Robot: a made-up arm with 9 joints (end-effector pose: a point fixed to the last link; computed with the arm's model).
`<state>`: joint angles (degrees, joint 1 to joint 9).
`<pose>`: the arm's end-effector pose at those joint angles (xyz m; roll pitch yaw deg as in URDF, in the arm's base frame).
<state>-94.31 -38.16 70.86 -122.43 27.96 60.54 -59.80 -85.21 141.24</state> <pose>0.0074 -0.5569 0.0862 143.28 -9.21 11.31</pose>
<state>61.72 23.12 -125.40 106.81 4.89 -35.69 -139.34 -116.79 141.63</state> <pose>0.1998 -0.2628 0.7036 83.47 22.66 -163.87</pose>
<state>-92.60 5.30 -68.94 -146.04 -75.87 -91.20 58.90 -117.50 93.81</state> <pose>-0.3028 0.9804 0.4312 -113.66 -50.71 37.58</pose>
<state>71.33 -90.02 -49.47 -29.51 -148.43 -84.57 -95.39 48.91 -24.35</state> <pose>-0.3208 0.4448 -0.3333 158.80 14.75 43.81</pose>
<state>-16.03 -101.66 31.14 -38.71 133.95 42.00 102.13 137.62 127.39</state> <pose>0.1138 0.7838 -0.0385 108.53 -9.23 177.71</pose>
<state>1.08 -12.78 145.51 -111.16 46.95 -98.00 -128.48 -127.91 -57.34</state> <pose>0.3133 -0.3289 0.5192 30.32 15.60 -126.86</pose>
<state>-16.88 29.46 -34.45 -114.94 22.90 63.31 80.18 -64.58 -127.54</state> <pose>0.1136 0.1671 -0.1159 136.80 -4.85 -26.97</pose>
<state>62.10 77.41 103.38 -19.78 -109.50 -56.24 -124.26 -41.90 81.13</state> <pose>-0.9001 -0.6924 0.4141 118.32 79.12 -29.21</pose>
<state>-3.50 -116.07 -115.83 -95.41 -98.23 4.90 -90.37 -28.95 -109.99</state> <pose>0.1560 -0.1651 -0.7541 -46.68 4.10 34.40</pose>
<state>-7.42 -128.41 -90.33 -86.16 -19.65 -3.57 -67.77 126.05 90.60</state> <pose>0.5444 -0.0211 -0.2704 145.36 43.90 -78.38</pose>
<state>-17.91 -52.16 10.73 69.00 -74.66 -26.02 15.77 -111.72 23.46</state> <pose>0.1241 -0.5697 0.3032 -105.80 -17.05 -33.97</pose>
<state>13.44 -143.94 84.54 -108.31 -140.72 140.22 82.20 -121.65 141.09</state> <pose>0.3923 -0.4858 -0.1030 89.15 52.69 103.90</pose>
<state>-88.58 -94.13 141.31 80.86 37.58 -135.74 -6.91 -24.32 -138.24</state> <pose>-0.5730 0.0273 -0.5178 125.19 -26.63 -1.76</pose>
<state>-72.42 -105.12 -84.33 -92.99 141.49 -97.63 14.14 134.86 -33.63</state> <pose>-0.2744 -0.4716 -0.2258 -155.57 -18.33 16.62</pose>
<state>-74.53 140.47 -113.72 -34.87 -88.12 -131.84 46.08 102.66 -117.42</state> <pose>0.5428 0.6238 0.6131 68.00 64.21 63.50</pose>
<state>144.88 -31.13 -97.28 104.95 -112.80 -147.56 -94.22 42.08 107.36</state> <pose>-0.4825 0.2116 0.8296 -10.56 -22.81 -129.46</pose>
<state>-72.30 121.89 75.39 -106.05 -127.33 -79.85 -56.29 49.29 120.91</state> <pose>0.6115 0.1036 0.7215 -86.73 -2.51 -33.26</pose>
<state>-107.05 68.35 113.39 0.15 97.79 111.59 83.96 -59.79 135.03</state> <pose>0.0608 0.0436 0.2388 177.90 75.53 145.50</pose>
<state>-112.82 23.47 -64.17 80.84 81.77 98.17 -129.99 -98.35 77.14</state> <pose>-0.4574 -0.0291 0.0549 -155.53 66.75 -39.67</pose>
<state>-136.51 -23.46 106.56 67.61 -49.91 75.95 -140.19 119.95 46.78</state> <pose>0.1661 -0.1924 0.6855 -113.24 27.18 -138.88</pose>
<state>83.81 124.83 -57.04 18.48 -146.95 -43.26 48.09 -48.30 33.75</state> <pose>0.5019 0.3902 0.1419 115.08 -24.56 3.02</pose>
